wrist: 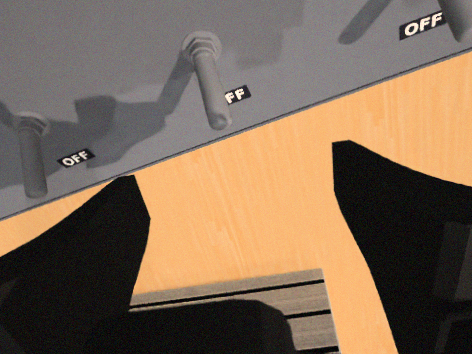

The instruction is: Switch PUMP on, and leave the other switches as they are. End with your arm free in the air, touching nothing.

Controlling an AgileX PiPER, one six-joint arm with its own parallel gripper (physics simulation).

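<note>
A grey panel (140, 30) fills the top of the wrist view and carries three toggle switches. The middle switch (210, 90) has its lever pointing down toward the panel's lower edge, beside a partly covered OFF label (237, 95). The left switch (33, 162) also points down, beside an OFF label (76, 158). The right switch (457, 20) shows in part at the top right corner, beside another OFF label (422, 25). No PUMP label shows, so I cannot tell which switch is PUMP. My gripper (235, 182) is open, with its two black fingers apart, below the middle switch in view and holding nothing.
A wooden table top (240, 200) lies beyond the panel's lower edge. A grey-brown slatted block (312, 297) shows at the bottom, partly hidden by a dark shape. Shadows fall across the panel around the left and middle switches.
</note>
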